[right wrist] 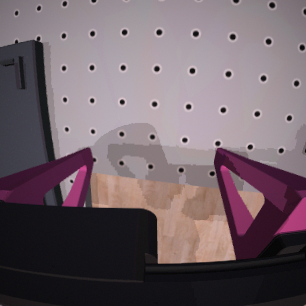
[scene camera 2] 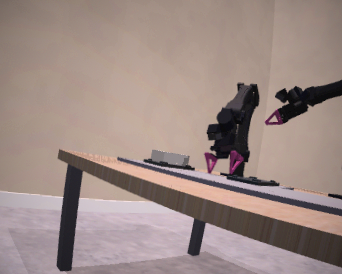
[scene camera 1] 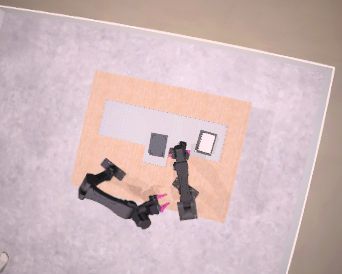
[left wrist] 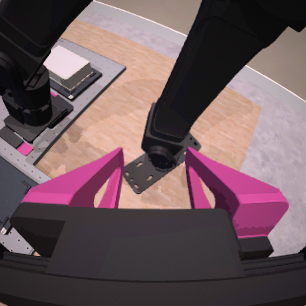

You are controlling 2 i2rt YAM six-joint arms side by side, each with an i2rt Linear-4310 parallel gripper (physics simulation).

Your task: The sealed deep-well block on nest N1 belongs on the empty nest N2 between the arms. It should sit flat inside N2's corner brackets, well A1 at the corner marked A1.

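Pixels of known places: left gripper, fingertip midpoint: (scene camera 2: 265, 123) (scene camera 1: 168, 198) (left wrist: 154, 153); right gripper, fingertip midpoint: (right wrist: 153, 154) (scene camera 2: 219, 173) (left wrist: 41, 135); left arm's base, link origin: (scene camera 1: 113, 169); right arm's base, link origin: (left wrist: 162, 158).
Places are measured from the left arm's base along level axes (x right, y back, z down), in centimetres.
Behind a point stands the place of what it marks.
Note:
The pale deep-well block (scene camera 1: 206, 142) {x 42.4, y -57.5, z -6.7 cm} (scene camera 2: 170, 158) {x 37.8, y -58.7, z -4.5 cm} (left wrist: 64, 62) {x 43.2, y -56.1, z -6.7 cm} sits on dark nest N1 at the right in scene camera 1. Dark, flat nest N2 (scene camera 1: 158, 144) {x 16.3, y -35.8, z -2.4 cm} (scene camera 2: 252, 180) {x 9.1, y -40.5, z -2.5 cm} (left wrist: 11, 190) {x 19.3, y -32.6, z -2.5 cm} (right wrist: 17, 110) {x 18.1, y -39.2, z -2.5 cm} is empty; one corner bracket shows in the right wrist view. My right gripper (scene camera 1: 179, 153) {x 30.0, y -41.6, z -2.1 cm} (scene camera 2: 221, 173) {x 30.0, y -41.6, z -2.1 cm} (right wrist: 153, 154) {x 30.0, y -41.6, z -2.1 cm} is open and empty, fingers pointing down above the pegboard between the two nests. My left gripper (scene camera 1: 167, 200) {x 41.8, y -16.6, z -26.5 cm} is half open and empty, high near the table's front edge, away from both nests. The A1 mark is not readable.
The perforated grey board (scene camera 1: 132, 120) {x -10.0, y -38.2, z -1.3 cm} (right wrist: 175, 55) {x 27.9, y -48.5, z -1.3 cm} lies on the wooden table (scene camera 1: 90, 150) {x -22.8, y -0.4, z 0.0 cm}. The right arm (scene camera 1: 183, 175) {x 39.7, y -33.9, z -33.3 cm} (left wrist: 187, 75) {x 48.9, y -21.2, z -27.1 cm} stretches from the front edge to between the nests, close beside the left gripper. The left arm's base plate (scene camera 1: 113, 169) {x 2.8, y -4.8, z -12.6 cm} stands at the front left.

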